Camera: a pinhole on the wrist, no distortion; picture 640 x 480 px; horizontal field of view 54.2 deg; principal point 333.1 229.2 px. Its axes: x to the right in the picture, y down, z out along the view. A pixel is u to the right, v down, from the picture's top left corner.
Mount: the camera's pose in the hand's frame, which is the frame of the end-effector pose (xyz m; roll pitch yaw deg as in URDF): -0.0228 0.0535 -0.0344 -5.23 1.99 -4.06
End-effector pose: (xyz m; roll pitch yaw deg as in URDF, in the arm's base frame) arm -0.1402 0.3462 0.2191 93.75 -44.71 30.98
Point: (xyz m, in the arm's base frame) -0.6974 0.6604 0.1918
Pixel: behind the camera
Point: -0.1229 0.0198 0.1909
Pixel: 94.7 262.1
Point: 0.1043 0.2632 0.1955
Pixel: outside the picture
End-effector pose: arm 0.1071 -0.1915 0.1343 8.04 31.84 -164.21
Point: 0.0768 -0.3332 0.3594
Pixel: 196.5 430.7
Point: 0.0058 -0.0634 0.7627
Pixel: 50.9 22.2
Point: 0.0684 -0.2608 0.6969
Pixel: 35.6 240.2
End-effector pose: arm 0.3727 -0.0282 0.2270 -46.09 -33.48 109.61
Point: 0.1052 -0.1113 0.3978
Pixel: 539.9 267.5
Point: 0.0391 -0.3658 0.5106
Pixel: 319.9 162.5
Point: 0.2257 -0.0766 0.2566
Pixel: 460.8 324.9
